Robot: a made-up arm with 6 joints. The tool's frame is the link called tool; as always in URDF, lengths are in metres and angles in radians. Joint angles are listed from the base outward. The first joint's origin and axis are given. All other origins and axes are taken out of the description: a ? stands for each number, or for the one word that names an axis. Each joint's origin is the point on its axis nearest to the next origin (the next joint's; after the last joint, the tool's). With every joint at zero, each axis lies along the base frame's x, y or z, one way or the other. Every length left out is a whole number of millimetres.
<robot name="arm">
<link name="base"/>
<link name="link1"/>
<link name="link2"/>
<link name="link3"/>
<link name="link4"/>
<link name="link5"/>
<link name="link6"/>
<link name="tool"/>
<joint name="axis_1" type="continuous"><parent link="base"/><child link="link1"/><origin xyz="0 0 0.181" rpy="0 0 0"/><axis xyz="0 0 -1"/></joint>
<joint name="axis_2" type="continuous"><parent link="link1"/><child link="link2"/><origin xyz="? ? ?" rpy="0 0 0"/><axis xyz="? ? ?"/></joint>
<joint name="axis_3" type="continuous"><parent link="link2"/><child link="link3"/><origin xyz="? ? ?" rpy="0 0 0"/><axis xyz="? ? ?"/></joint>
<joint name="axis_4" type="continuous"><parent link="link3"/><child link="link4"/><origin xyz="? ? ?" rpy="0 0 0"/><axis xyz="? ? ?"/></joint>
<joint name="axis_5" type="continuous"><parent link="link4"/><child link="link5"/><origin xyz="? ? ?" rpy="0 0 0"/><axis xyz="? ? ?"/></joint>
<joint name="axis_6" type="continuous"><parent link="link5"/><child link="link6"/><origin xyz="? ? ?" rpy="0 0 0"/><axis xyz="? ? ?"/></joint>
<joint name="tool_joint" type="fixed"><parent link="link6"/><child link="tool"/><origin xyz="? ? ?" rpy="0 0 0"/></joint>
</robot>
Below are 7 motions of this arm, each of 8 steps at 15 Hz.
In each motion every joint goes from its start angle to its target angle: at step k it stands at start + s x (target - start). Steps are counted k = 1, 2, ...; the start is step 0. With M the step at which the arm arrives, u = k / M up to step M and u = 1 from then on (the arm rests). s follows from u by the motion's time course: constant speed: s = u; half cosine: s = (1 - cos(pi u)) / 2; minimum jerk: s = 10 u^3 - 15 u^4 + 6 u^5.
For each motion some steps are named. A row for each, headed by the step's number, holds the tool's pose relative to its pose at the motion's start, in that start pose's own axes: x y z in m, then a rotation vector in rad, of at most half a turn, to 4 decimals.
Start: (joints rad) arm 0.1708 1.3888 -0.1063 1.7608 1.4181 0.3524
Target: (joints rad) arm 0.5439 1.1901 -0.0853 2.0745 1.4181 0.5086
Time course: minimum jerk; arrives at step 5
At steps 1, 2, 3, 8:
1: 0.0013 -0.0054 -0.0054 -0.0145 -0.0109 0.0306
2: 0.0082 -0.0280 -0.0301 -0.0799 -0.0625 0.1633
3: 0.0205 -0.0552 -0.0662 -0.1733 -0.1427 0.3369
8: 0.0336 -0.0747 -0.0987 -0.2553 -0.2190 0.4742

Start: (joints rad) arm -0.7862 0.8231 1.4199 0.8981 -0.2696 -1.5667
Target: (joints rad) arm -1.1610 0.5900 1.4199 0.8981 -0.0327 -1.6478
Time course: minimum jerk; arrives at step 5
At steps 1, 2, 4, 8:
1: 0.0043 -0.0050 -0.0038 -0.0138 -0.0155 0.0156
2: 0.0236 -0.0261 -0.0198 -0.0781 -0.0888 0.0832
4: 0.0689 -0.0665 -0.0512 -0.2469 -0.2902 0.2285
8: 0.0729 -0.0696 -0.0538 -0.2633 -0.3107 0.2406

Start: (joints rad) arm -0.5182 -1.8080 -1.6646 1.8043 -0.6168 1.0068
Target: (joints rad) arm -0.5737 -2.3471 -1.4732 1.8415 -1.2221 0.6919
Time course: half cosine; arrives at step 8
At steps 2, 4, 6, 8:
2: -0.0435 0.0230 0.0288 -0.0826 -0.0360 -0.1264
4: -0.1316 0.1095 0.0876 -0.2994 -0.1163 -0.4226
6: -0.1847 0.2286 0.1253 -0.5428 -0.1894 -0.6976
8: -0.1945 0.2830 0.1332 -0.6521 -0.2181 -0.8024

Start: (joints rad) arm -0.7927 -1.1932 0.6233 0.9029 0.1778 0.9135
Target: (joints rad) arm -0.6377 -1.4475 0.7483 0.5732 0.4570 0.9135
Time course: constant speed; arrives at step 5
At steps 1, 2, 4, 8:
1: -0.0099 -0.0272 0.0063 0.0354 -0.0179 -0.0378
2: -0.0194 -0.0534 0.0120 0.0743 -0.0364 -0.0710
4: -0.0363 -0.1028 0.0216 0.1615 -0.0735 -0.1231
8: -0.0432 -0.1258 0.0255 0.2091 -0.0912 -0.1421

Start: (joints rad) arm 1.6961 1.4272 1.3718 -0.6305 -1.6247 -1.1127
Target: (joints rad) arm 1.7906 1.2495 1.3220 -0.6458 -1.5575 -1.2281
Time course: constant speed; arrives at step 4
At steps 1, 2, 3, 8:
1: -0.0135 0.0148 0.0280 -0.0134 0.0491 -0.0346
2: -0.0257 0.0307 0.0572 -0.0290 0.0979 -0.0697
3: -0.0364 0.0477 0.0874 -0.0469 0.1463 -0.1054
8: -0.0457 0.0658 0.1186 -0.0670 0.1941 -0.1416

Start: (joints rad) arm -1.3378 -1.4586 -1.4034 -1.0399 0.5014 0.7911
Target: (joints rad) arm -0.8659 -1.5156 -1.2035 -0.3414 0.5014 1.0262
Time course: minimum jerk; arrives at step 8
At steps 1, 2, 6, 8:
1: 0.0012 0.0032 0.0003 -0.0033 -0.0006 0.0143
2: 0.0071 0.0213 0.0014 -0.0223 -0.0036 0.0920
6: -0.0019 0.2291 -0.0177 -0.2478 -0.0120 0.7757
8: -0.0125 0.2589 -0.0259 -0.2847 -0.0094 0.8616

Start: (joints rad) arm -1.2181 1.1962 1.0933 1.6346 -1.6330 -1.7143
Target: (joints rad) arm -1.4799 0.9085 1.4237 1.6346 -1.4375 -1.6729
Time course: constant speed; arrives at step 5
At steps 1, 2, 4, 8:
1: 0.0012 -0.0174 0.0338 -0.0398 0.0550 -0.0118
2: 0.0062 -0.0328 0.0703 -0.0858 0.1115 -0.0227
4: 0.0283 -0.0554 0.1500 -0.1961 0.2274 -0.0418
8: 0.0456 -0.0616 0.1918 -0.2602 0.2859 -0.0498

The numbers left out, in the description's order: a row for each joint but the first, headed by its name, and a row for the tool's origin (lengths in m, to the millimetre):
axis_2: xyz -0.174 0.327 0, axis -1 0 0
axis_3: xyz 0 -0.065 0.137, axis 0 1 0
axis_4: xyz 0.351 0 0.019, axis 0 0 1
axis_5: xyz 0.114 0.409 0, axis 0 1 0
axis_6: xyz -0.08 0 0.14, axis 0 0 1
tool: xyz -0.002 -0.366 0

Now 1 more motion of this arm.
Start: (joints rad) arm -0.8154 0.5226 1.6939 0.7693 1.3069 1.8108
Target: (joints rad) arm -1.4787 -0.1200 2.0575 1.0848 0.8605 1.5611
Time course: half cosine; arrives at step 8
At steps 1, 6, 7, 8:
1: -0.0034 -0.0155 -0.0175 0.0101 0.0353 -0.0167
6: -0.2362 -0.1978 -0.4451 0.3599 0.6381 -0.2047
7: -0.2817 -0.1932 -0.5003 0.4234 0.6872 -0.2073
8: -0.2979 -0.1899 -0.5191 0.4464 0.7021 -0.2072

